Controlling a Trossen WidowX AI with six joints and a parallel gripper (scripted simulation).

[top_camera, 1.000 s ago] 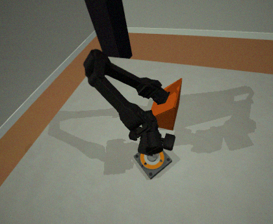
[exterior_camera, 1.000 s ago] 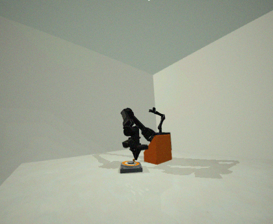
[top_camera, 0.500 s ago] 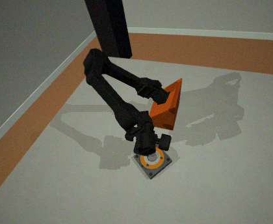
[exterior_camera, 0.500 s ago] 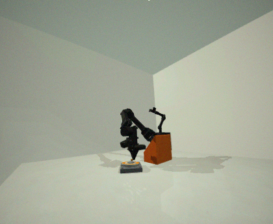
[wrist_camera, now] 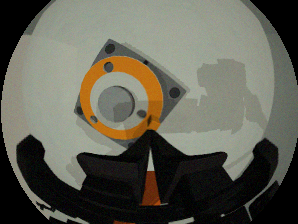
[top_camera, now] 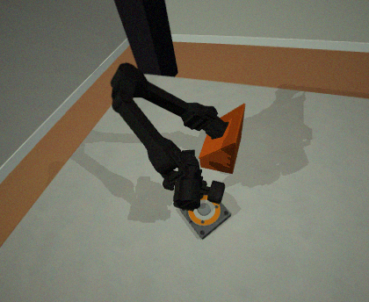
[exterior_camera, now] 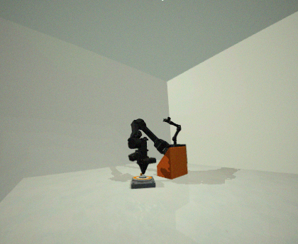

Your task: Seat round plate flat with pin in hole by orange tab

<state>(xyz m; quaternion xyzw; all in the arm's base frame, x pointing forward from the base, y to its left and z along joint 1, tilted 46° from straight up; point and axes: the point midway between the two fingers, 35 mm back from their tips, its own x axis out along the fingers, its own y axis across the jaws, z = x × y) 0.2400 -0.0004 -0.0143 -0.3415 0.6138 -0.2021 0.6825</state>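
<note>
The round plate lies 2 cm ahead of my gripper tip and 2 cm to the left of it.
</note>
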